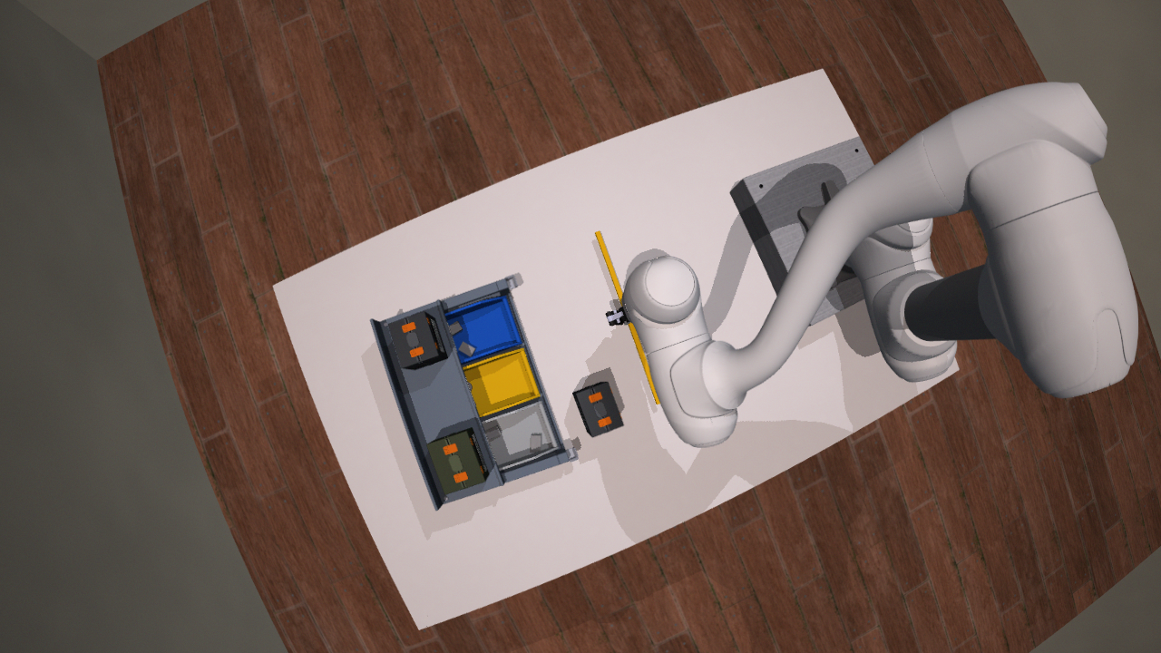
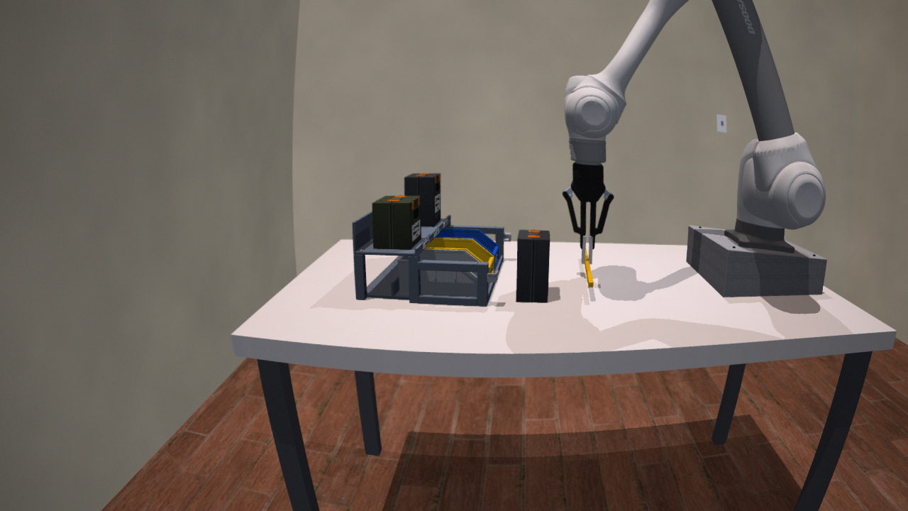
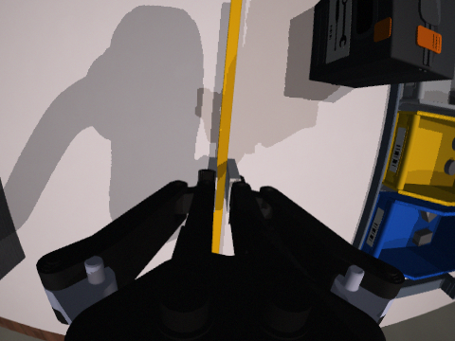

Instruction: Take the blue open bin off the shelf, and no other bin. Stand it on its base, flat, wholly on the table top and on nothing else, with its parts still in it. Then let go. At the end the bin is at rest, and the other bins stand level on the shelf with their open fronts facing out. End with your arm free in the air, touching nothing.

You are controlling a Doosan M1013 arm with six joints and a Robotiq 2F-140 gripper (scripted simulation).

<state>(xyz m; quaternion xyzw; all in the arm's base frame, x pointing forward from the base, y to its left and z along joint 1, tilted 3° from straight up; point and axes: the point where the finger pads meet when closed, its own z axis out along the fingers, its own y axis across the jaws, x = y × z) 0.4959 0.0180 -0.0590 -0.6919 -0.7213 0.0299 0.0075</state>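
Now: hand 31 cm short of the blue open bin, 6 cm to the left of it and 3 cm above it. From my hand the other things lie so: yellow bar: 3 cm below; yellow bin: 31 cm ahead, 5 cm to the left, 3 cm below; black box: 16 cm to the left, 12 cm ahead.
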